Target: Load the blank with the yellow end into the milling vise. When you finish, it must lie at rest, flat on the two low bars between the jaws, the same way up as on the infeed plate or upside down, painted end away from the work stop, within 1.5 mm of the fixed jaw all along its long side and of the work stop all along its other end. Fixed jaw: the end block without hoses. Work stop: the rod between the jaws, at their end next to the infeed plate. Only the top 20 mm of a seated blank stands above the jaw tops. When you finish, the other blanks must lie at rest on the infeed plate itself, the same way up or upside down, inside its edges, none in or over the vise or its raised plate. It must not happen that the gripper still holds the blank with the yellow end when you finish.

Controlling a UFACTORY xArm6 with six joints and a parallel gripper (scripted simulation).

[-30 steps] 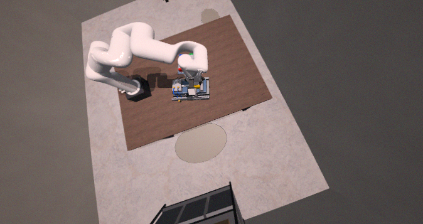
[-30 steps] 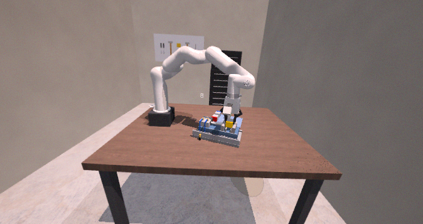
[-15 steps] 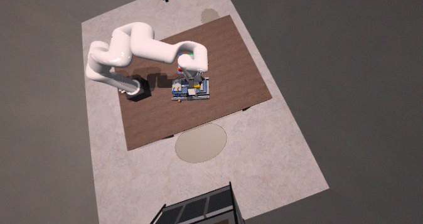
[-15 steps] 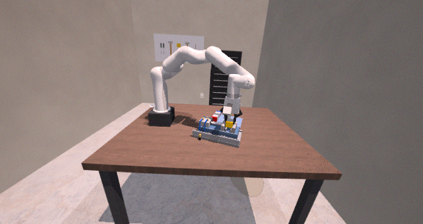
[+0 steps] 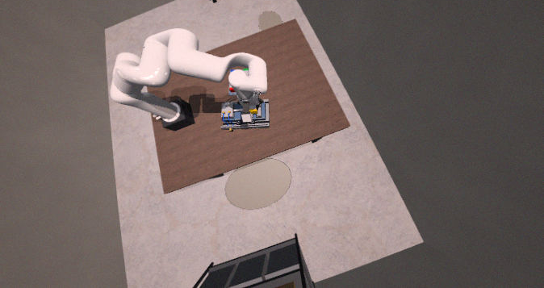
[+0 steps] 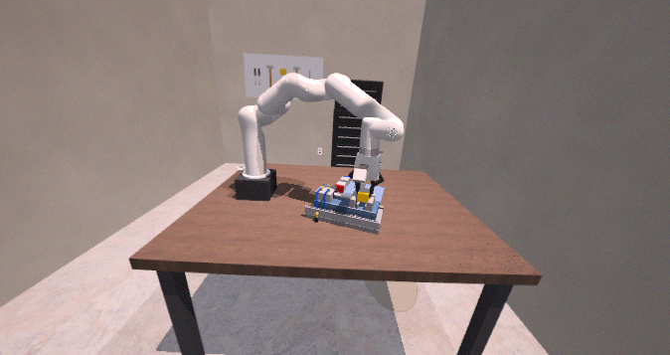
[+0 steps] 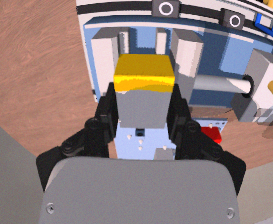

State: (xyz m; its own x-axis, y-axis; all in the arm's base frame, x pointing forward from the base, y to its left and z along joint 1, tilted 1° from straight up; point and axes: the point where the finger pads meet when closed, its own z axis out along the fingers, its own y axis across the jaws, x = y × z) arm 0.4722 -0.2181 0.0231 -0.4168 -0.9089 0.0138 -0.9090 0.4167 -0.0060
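My hand is 2 cm above the yellow-ended blank. From my hand the other things lie so: dark rod 4 cm to the left, 3 cm below, 2 cm ahead; vise 8 cm below, 6 cm behind, 3 cm to the left; red-ended blank 24 cm to the left, 10 cm below, 6 cm behind.
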